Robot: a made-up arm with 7 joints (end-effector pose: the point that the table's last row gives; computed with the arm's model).
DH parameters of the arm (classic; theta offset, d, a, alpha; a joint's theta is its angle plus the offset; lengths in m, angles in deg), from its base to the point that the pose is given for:
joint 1: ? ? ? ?
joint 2: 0 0 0 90
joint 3: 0 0.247 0.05 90
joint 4: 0 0 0.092 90
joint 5: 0 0.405 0 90
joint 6: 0 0 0.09 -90
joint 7: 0 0.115 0 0
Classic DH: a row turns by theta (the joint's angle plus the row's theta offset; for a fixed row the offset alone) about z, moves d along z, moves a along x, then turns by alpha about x.
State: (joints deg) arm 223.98 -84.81 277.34 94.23 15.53 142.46 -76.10
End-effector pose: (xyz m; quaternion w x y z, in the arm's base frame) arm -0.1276 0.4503 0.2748 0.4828 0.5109 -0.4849 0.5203
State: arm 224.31 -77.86 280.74 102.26 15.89 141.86 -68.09
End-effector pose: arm -0.1041 0.4665 0.3364 0.4487 0.4637 -0.5839 0.4927
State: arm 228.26 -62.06 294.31 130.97 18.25 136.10 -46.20
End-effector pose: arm -0.0247 0.4509 0.5519 0.4733 0.3333 -0.7410 0.3403
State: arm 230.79 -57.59 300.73 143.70 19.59 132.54 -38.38
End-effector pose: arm 0.0239 0.4242 0.6243 0.5353 0.2994 -0.7366 0.2851
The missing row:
joint 1: 0 0.163 0 -90
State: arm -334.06 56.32 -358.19 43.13 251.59 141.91 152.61
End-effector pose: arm 0.3089 0.0149 -0.1365 0.5693 0.3808 0.0428 0.7274
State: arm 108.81 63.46 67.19 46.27 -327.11 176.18 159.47
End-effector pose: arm -0.2784 -0.0214 0.1348 0.5961 -0.0255 0.4557 0.6606
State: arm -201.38 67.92 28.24 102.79 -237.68 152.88 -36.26
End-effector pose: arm -0.6011 -0.0480 0.1083 0.0075 0.1771 -0.0151 0.9840
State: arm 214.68 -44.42 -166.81 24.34 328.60 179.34 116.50
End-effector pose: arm 0.1064 0.0680 0.0220 0.9764 -0.0358 0.1784 0.1160
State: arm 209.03 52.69 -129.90 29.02 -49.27 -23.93 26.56
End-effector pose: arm -0.0273 0.4371 0.2752 0.1121 -0.3207 -0.7226 -0.6021
